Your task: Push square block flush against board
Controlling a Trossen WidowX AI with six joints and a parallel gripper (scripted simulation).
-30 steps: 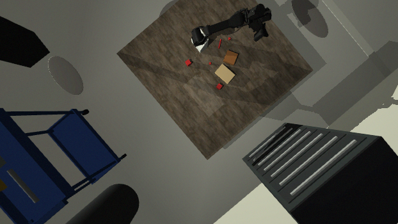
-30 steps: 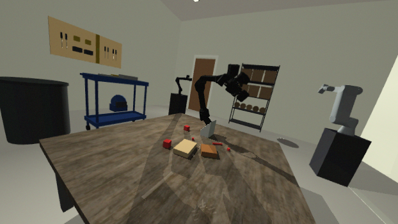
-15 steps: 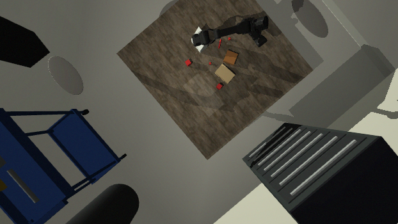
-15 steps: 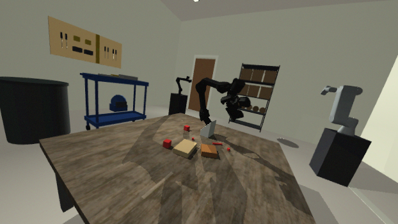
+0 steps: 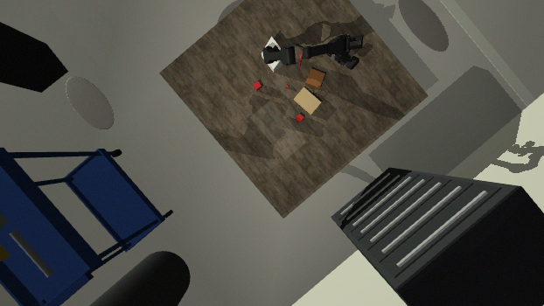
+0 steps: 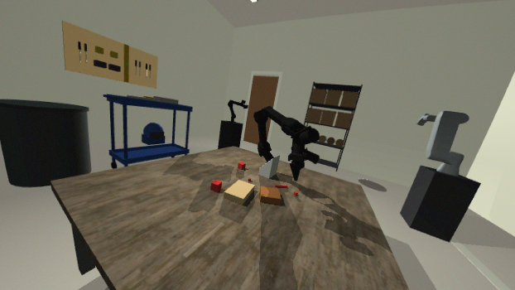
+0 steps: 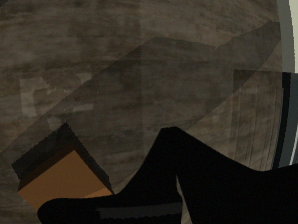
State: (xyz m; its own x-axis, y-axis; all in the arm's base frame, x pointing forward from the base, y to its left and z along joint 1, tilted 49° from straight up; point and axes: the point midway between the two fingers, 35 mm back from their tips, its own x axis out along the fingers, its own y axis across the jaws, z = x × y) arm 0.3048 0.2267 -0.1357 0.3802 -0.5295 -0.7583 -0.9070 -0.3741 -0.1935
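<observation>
My gripper tip is now 6 cm past the orange square block, 12 cm to the left of it and 15 cm above it. Also, from my gripper tip: tan board (2 cm ahead, 26 cm to the right, 15 cm below).
</observation>
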